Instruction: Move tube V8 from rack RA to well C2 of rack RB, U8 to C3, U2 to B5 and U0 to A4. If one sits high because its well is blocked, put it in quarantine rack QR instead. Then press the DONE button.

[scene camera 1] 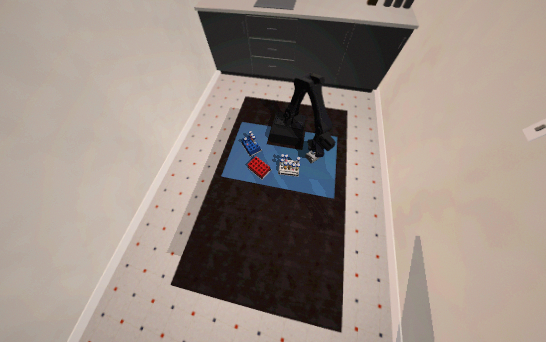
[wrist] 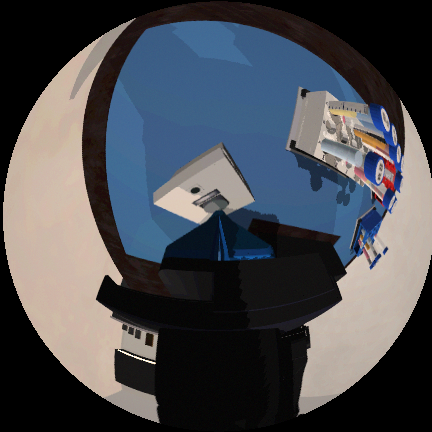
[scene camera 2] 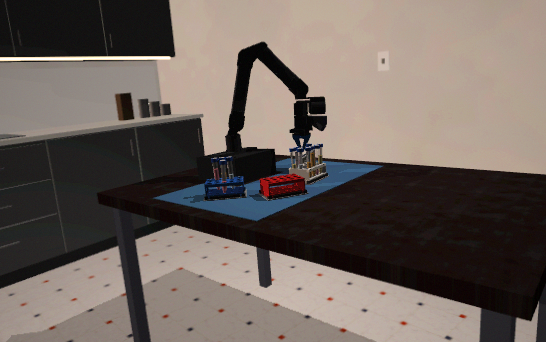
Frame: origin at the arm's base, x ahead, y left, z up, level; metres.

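Seen in the pictures: gripper, between the fingertips: (scene camera 1: 312, 151) (wrist: 218, 215); arm's base, origin of its link: (scene camera 1: 288, 123) (scene camera 2: 234, 153).
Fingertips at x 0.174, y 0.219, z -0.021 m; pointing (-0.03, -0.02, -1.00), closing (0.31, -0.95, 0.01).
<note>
Offsets run from my fingertips to a thing's top centre. "*": to the spot under its first point. Level surfaces: height alone.
My gripper (scene camera 2: 301, 145) (wrist: 218, 215) is shut and empty. In the wrist view its tips overlap the near edge of the round grey button @[* 0.003 m ahead, 0.004 m left, 0.013 m down] (wrist: 215, 204) on the pale button box @[0.007 m ahead, 0.012 m left, 0.007 m up] (scene camera 1: 311, 158) (wrist: 227, 172); I cannot tell if they touch it. A small dark green spot @[* 0.019 m ahead, 0.026 m left, 0.000 m up] (wrist: 195, 190) shows on the box. A white rack @[0.139 m ahead, 0.128 m right, 0.021 m down] (scene camera 1: 289, 174) (scene camera 2: 298, 174) (wrist: 311, 120) holds several upright blue-capped tubes. A blue rack @[0.038 m ahead, 0.446 m right, 0.021 m down] (scene camera 1: 252, 147) (scene camera 2: 225, 188) (wrist: 368, 223) holds several tubes at one end. A red rack @[0.197 m ahead, 0.329 m right, 0.021 m down] (scene camera 1: 258, 167) (scene camera 2: 283, 186) shows no tubes. The rack names and most cap labels are unreadable.
The racks and the box stand on a blue mat @[0.074 m down] (scene camera 1: 320, 186) (scene camera 2: 257, 212) (wrist: 200, 100) on the dark table @[0.077 m down] (scene camera 1: 265, 240) (scene camera 2: 425, 225). The black arm base (scene camera 1: 286, 134) (scene camera 2: 240, 164) stands at the back. The white rack's tubes rise beside the gripper's area.
</note>
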